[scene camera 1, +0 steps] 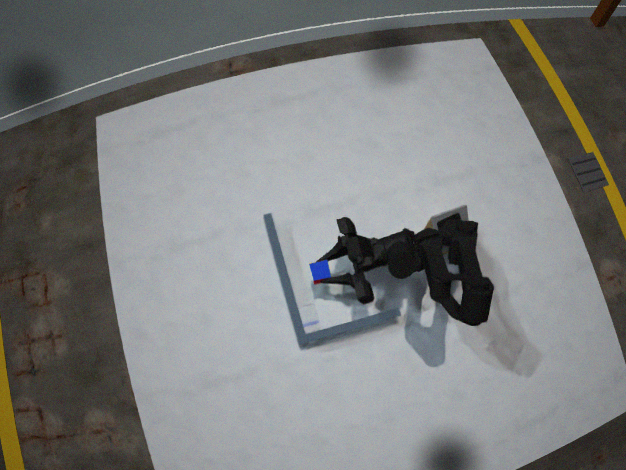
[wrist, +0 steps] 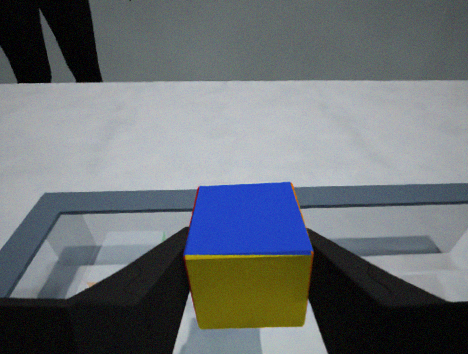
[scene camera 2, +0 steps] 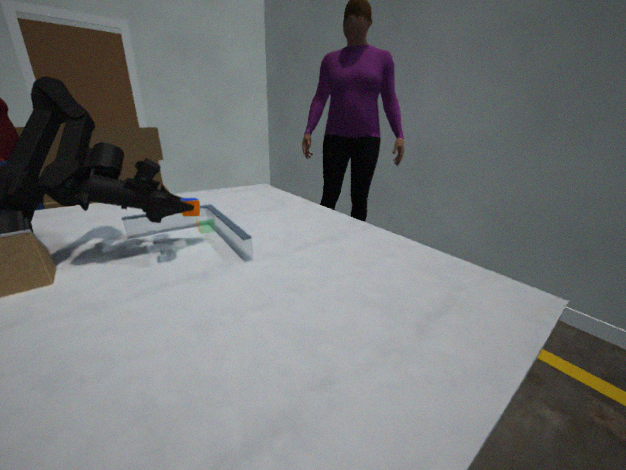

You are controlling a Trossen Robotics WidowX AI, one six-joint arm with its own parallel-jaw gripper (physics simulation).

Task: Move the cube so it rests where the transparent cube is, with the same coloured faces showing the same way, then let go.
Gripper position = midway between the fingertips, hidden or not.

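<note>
There is a solid cube [wrist: 248,257] here, and with it a transparent cube [wrist: 120,248]. My own gripper [scene camera 1: 318,272] [scene camera 2: 191,205] [wrist: 246,237] is visible to me too.
</note>
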